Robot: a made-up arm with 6 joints. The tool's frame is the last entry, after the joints.
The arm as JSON. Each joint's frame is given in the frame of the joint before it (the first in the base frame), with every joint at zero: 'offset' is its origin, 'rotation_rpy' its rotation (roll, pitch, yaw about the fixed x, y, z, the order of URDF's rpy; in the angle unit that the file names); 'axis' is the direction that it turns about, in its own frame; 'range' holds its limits. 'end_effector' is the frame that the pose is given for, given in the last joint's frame.
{
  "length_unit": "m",
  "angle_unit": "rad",
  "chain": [
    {
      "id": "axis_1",
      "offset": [
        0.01,
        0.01,
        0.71
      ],
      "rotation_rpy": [
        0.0,
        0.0,
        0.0
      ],
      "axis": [
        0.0,
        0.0,
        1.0
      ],
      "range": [
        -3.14,
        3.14
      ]
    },
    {
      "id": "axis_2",
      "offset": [
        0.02,
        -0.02,
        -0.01
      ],
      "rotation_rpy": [
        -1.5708,
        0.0,
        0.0
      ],
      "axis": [
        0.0,
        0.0,
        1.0
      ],
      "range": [
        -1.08,
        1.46
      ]
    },
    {
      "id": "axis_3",
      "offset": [
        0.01,
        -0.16,
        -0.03
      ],
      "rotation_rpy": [
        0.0,
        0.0,
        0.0
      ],
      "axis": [
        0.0,
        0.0,
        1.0
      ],
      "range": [
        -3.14,
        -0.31
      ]
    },
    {
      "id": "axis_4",
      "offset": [
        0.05,
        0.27,
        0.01
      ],
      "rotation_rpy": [
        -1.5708,
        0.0,
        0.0
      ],
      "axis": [
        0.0,
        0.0,
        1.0
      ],
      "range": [
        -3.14,
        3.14
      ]
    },
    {
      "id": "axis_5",
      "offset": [
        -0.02,
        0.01,
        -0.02
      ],
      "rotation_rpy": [
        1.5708,
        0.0,
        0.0
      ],
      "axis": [
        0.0,
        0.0,
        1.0
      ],
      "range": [
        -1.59,
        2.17
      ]
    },
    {
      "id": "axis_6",
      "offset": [
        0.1,
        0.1,
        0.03
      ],
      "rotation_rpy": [
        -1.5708,
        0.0,
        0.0
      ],
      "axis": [
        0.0,
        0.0,
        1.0
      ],
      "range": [
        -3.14,
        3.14
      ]
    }
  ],
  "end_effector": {
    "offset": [
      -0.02,
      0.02,
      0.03
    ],
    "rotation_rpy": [
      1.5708,
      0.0,
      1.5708
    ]
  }
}
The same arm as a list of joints. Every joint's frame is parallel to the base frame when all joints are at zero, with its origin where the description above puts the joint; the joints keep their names.
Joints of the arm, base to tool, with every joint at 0 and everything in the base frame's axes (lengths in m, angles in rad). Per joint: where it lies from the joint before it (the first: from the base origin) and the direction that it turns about. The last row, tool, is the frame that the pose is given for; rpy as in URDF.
axis_1: axis 0 0 1 xyz 0.0100 0.0100 0.7100
axis_2: axis 0 1 0 xyz 0.0200 -0.0200 -0.0100
axis_3: axis 0 1 0 xyz 0.0100 -0.0300 0.1600
axis_4: axis 0 0 -1 xyz 0.0500 0.0100 -0.2700
axis_5: axis 0 1 0 xyz -0.0200 -0.0100 0.0200
axis_6: axis 0 0 -1 xyz 0.1000 0.0300 -0.1000
tool: xyz -0.0200 -0.0200 -0.0300 rpy -1.5708 0.0000 -1.5708
Joint limits (rad, base to tool): -3.1400..3.1400 -1.0800..1.4600 -3.1400..-0.3100 -3.1400..3.1400 -1.5900..2.1700 -3.1400..3.1400

